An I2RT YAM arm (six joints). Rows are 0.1 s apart.
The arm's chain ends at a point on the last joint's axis. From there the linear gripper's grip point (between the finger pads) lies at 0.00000 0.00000 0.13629 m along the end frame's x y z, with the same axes.
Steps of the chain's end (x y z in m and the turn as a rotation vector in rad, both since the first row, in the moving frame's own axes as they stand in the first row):
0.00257 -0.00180 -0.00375 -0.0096 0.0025 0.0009
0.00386 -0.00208 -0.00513 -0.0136 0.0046 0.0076
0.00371 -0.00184 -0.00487 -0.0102 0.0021 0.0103
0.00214 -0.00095 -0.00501 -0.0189 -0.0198 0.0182
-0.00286 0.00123 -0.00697 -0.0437 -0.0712 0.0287
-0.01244 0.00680 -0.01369 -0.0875 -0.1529 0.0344
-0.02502 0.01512 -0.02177 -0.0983 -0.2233 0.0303
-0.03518 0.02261 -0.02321 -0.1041 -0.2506 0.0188
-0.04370 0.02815 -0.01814 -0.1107 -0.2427 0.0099
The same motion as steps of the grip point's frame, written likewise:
0.00291 -0.00049 -0.00376 -0.0096 0.0025 0.0009
0.00448 -0.00022 -0.00514 -0.0136 0.0046 0.0076
0.00399 -0.00045 -0.00488 -0.0102 0.0021 0.0103
-0.00058 0.00160 -0.00506 -0.0189 -0.0198 0.0182
-0.01264 0.00704 -0.00745 -0.0437 -0.0712 0.0287
-0.03337 0.01830 -0.01580 -0.0875 -0.1529 0.0344
-0.05535 0.02792 -0.02581 -0.0983 -0.2233 0.0303
-0.06905 0.03630 -0.02820 -0.1041 -0.2506 0.0188
-0.07646 0.04290 -0.02296 -0.1107 -0.2427 0.0099

